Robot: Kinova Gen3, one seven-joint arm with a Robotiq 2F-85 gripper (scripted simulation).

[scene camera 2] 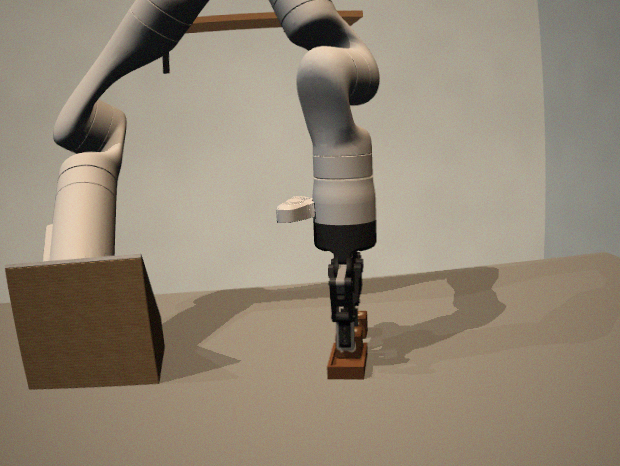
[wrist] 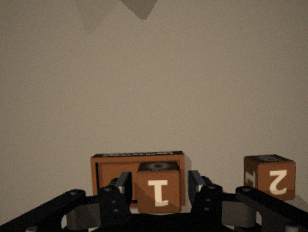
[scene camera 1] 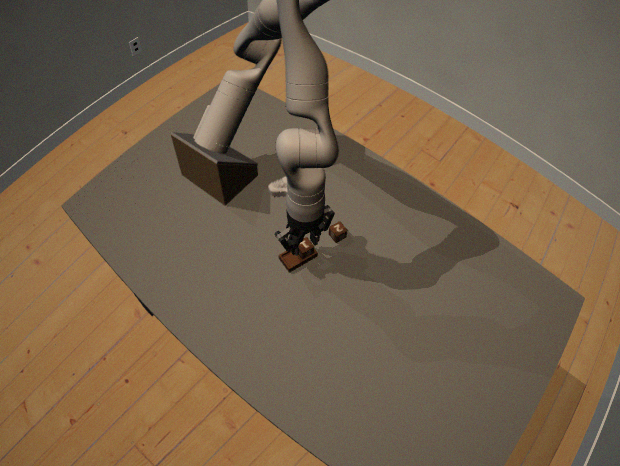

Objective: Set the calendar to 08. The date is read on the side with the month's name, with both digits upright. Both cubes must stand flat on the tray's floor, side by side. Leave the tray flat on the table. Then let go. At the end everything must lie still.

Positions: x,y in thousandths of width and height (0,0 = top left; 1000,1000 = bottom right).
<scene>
gripper: scene camera 2 560,735; wrist 521,791; scene camera 1 491,531
</scene>
